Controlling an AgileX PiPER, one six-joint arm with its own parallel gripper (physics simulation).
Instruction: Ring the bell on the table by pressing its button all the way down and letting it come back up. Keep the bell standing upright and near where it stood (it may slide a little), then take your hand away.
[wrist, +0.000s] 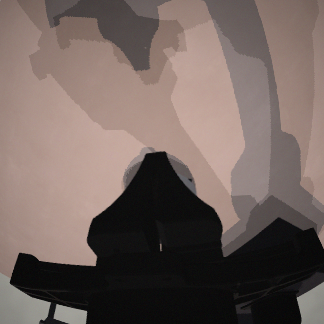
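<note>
The bell (188, 183) is on the table, behind the fingertips in the wrist view. A grey sliver of its dome shows right of the fingers, and a shadowed rim shows to their left. Its button is hidden by the fingers, so I cannot tell whether they touch it. My gripper (157, 163) is shut, its two black fingers together with nothing seen between them, and its tips overlap the bell's far part in the view.
The pinkish table top (65, 165) fills most of the view, with overlapping dark shadows of the arm across its upper and right parts. The table's edge shows at the lower left and lower right, with pale grey floor beyond.
</note>
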